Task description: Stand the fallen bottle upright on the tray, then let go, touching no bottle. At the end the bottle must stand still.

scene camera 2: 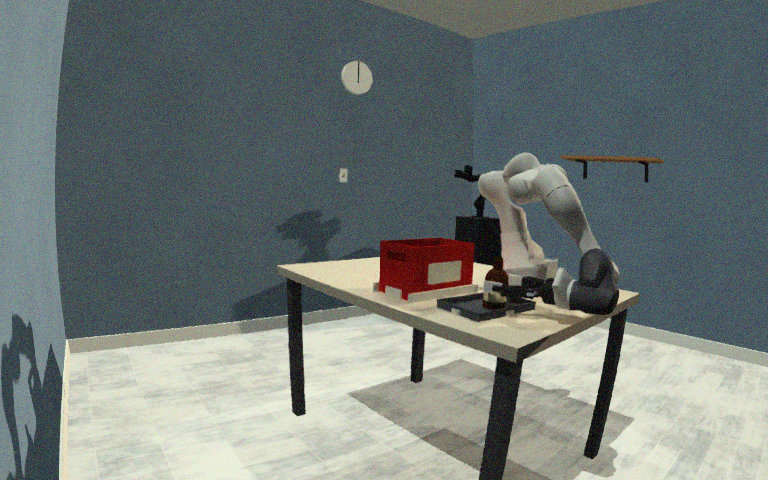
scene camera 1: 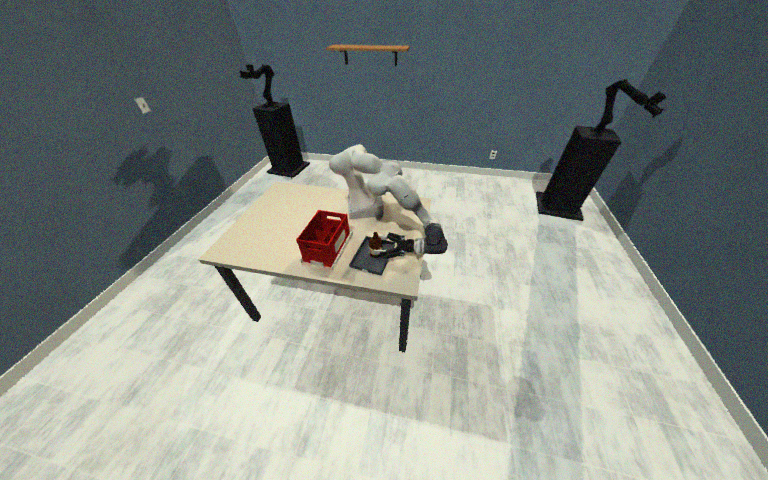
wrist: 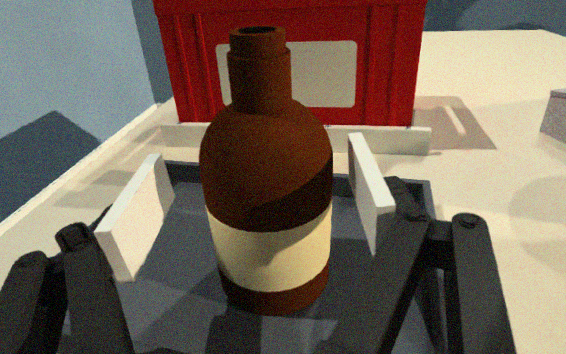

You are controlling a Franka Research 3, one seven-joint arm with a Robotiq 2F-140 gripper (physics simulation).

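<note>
A brown bottle (scene camera 1: 374, 243) (scene camera 2: 495, 275) (wrist: 267, 200) with a cream label stands upright on the dark tray (scene camera 1: 367, 264) (scene camera 2: 461, 306) (wrist: 185, 225). My gripper (scene camera 1: 382, 247) (scene camera 2: 503, 283) (wrist: 256, 166) is open and held low and level over the tray, with one white finger pad on each side of the bottle. In the wrist view a gap shows between the bottle and each pad, wider on the left. The bottle's base rests on the tray floor and looks level. No second bottle can be made out.
A red crate (scene camera 1: 322, 240) (scene camera 2: 390, 271) (wrist: 390, 75) stands on the table (scene camera 1: 266, 226) (scene camera 2: 339, 277) beyond the tray, with a low white strip (wrist: 410, 140) along its base. The tray's raised rim surrounds the bottle. The arm's base stands behind on the same table.
</note>
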